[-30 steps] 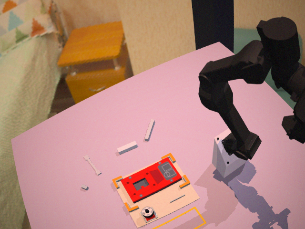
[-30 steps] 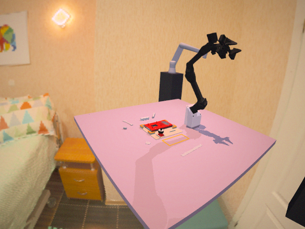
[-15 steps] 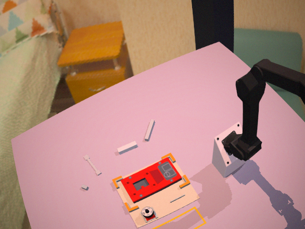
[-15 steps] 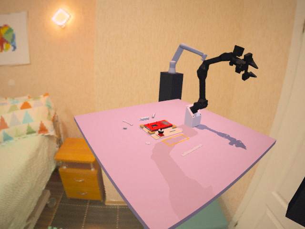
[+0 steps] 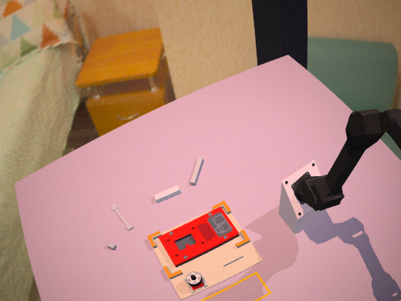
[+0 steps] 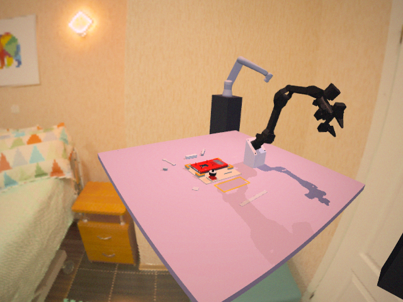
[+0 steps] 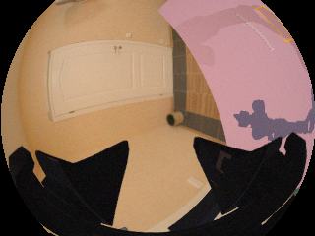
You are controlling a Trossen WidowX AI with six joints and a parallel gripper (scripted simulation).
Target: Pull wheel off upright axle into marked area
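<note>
Now: the wheel 22 cm ahead of my gripper tip, 54 cm to the right of it and 34 cm below it.
</note>
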